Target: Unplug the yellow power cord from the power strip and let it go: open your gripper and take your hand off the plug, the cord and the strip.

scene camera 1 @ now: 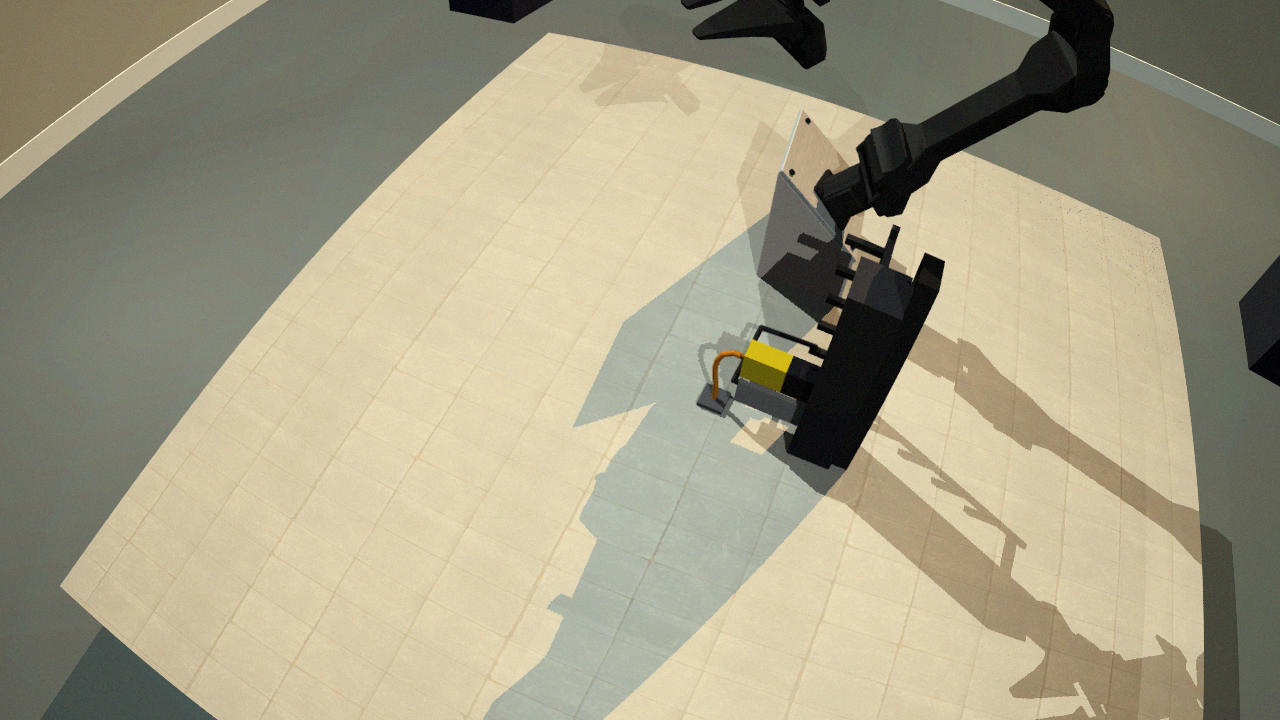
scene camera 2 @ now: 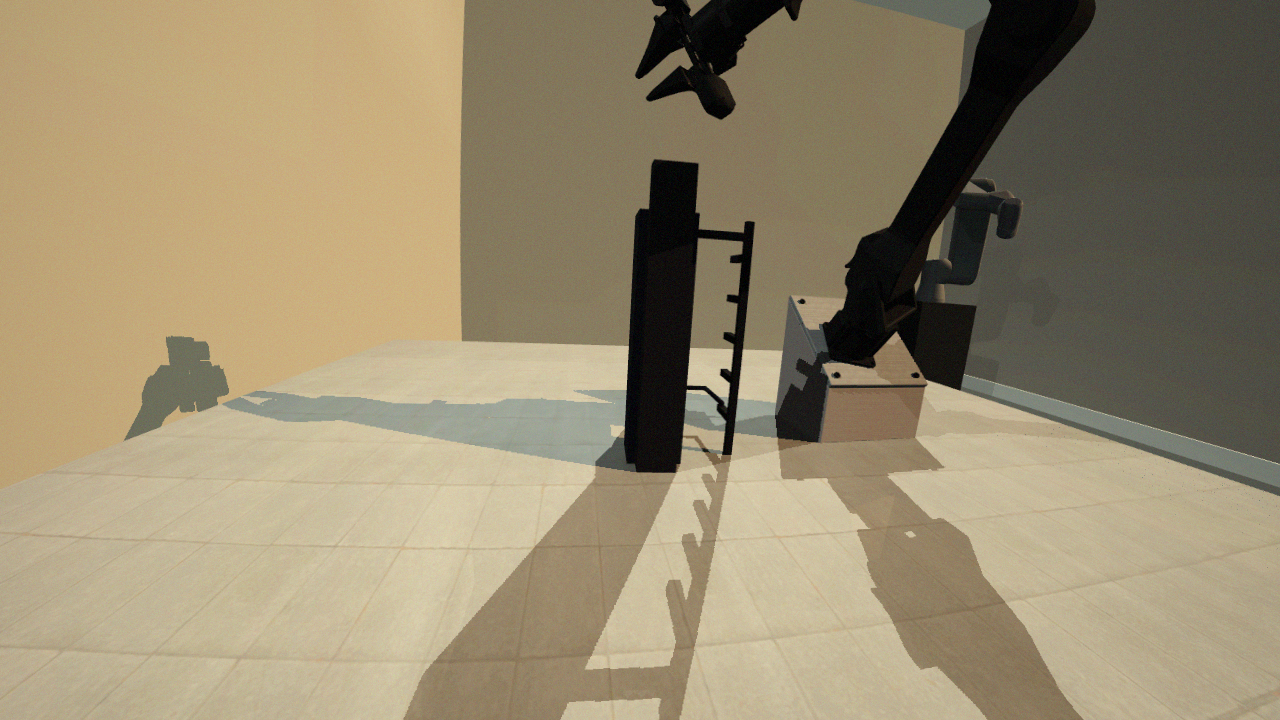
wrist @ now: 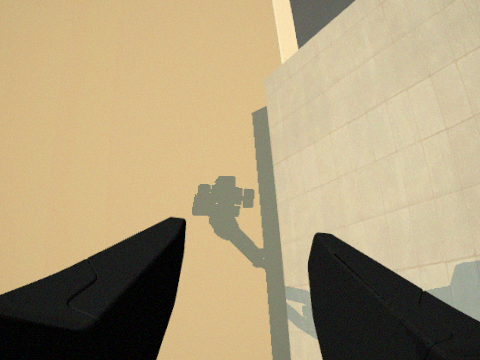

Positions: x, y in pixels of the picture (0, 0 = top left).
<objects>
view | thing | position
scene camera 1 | my gripper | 689, 20
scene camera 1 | black power strip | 884, 315
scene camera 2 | my gripper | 642, 88
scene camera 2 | black power strip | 643, 214
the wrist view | my gripper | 248, 242
</objects>
